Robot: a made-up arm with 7 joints. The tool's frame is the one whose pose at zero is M. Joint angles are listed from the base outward.
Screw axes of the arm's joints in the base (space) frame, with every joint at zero. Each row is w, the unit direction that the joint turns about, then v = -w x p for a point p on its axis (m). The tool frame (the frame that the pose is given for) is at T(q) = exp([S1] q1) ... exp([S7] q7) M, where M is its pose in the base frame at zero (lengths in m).
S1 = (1, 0, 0, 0, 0.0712, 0)
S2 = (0, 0, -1, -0.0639, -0.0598, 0)
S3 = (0, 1, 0, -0.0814, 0, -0.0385)
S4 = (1, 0, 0, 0, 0.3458, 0.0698)
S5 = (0, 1, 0, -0.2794, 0, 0.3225)
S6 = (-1, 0, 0, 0, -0.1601, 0.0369)
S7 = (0, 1, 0, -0.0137, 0, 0.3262)
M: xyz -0.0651 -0.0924 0.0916 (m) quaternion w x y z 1 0 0 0
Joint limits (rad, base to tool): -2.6..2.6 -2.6..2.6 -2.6..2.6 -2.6..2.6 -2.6..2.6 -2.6..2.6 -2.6..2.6
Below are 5 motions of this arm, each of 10 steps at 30 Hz.
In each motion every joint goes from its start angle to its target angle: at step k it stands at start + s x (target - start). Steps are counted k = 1, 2, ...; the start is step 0. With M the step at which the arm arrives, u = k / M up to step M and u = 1 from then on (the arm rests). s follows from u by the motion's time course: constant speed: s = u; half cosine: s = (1 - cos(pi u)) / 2; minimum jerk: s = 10 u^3 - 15 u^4 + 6 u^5.
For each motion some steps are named. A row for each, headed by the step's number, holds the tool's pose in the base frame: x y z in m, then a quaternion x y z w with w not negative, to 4 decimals.
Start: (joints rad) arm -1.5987 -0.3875 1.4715 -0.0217 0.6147 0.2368 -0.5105
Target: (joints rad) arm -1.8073 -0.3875 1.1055 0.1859 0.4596 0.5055 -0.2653
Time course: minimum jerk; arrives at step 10
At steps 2, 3, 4, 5, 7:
2: 0.1480 0.1729 0.1527 -0.6020 0.6540 -0.3100 0.3373
3: 0.1471 0.1727 0.1501 -0.6113 0.6478 -0.3042 0.3378
4: 0.1461 0.1725 0.1452 -0.6257 0.6384 -0.2953 0.3373
5: 0.1453 0.1728 0.1378 -0.6439 0.6266 -0.2841 0.3347
7: 0.1446 0.1748 0.1196 -0.6801 0.6025 -0.2628 0.3247

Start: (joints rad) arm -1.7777 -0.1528 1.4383 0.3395 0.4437 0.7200 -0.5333
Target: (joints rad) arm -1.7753 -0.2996 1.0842 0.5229 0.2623 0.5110 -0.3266
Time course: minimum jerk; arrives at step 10
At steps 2, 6, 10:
2: 0.0711 0.1350 0.2129 -0.6304 0.5738 -0.2826 0.4399
6: 0.0264 0.1228 0.1356 -0.6769 0.4792 -0.2690 0.4896
10: 0.0085 0.1107 0.1005 -0.6844 0.4357 -0.2564 0.5253

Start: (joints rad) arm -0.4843 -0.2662 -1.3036 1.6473 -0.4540 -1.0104 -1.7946
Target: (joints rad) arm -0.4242 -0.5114 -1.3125 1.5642 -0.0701 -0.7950 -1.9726
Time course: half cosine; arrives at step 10
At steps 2, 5, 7, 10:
2: -0.7271 0.5878 0.6580 0.9348 -0.1919 -0.2889 0.0761
5: -0.7334 0.5613 0.6165 0.9242 -0.1987 -0.2927 0.1439
7: -0.7383 0.5364 0.5796 0.9166 -0.2045 -0.2870 0.1889
10: -0.7412 0.5159 0.5509 0.9116 -0.2089 -0.2791 0.2179

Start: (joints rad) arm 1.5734 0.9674 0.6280 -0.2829 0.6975 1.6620 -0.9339
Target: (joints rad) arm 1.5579 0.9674 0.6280 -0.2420 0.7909 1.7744 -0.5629
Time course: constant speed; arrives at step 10
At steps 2, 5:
2: -0.0867 -0.3268 -0.4310 0.3772 0.0124 0.5194 0.7667
5: -0.0484 -0.3440 -0.4059 0.3502 0.0455 0.5512 0.7560

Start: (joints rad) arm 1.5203 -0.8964 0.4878 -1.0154 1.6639 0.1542 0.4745
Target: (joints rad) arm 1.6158 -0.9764 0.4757 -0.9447 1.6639 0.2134 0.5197
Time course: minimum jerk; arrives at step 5
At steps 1, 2, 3, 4, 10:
1: 0.2307 -0.1524 0.6178 -0.3054 0.5734 0.2811 0.7064
2: 0.2262 -0.1648 0.6203 -0.3056 0.5632 0.2934 0.7094
3: 0.2193 -0.1824 0.6234 -0.3063 0.5482 0.3100 0.7138
4: 0.2139 -0.1951 0.6251 -0.3069 0.5371 0.3212 0.7171
10: 0.2127 -0.1979 0.6255 -0.3070 0.5346 0.3236 0.7178

